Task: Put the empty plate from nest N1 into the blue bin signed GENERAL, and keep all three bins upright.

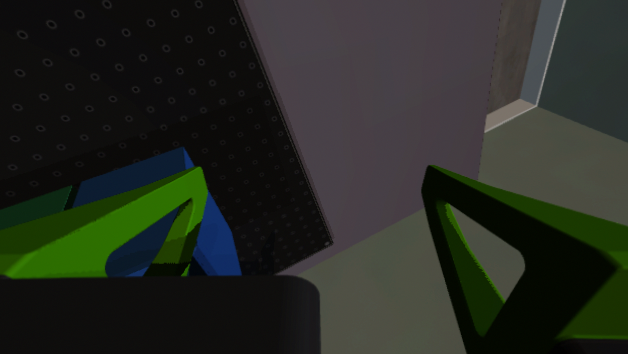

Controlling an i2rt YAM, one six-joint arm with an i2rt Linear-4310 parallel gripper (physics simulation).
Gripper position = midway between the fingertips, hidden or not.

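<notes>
There is a blue bin [150, 170] that I can see, and along with the bin my own gripper [314, 178] is visible to me.
</notes>
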